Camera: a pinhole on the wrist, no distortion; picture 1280 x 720 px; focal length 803.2 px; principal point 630.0 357.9 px. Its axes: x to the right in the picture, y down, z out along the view. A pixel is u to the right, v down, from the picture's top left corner.
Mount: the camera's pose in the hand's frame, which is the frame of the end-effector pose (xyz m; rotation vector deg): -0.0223 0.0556 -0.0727 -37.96 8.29 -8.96
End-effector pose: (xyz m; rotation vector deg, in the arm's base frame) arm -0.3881 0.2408 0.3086 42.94 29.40 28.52
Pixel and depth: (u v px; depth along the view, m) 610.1 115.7 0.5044
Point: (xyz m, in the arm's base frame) -0.1647 0.2083 0.7357
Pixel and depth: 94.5 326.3 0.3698
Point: -0.4674 0.1978 0.7430
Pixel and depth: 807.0 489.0 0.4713
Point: -0.2033 0.4607 0.6922
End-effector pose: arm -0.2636 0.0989 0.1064 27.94 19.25 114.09
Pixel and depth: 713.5 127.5 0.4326
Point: -0.3029 0.0930 0.5119
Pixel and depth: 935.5 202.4 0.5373
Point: -0.3853 0.2313 0.6160
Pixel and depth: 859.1 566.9 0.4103
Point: -0.5373 0.1004 0.4487
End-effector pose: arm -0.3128 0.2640 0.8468 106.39 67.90 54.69
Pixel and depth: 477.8 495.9 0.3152
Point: -0.0752 0.1277 1.0336
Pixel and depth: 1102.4 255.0 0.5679
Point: 0.2532 0.4811 0.9865
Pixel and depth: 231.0 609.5 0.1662
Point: -0.2224 0.1289 1.0011
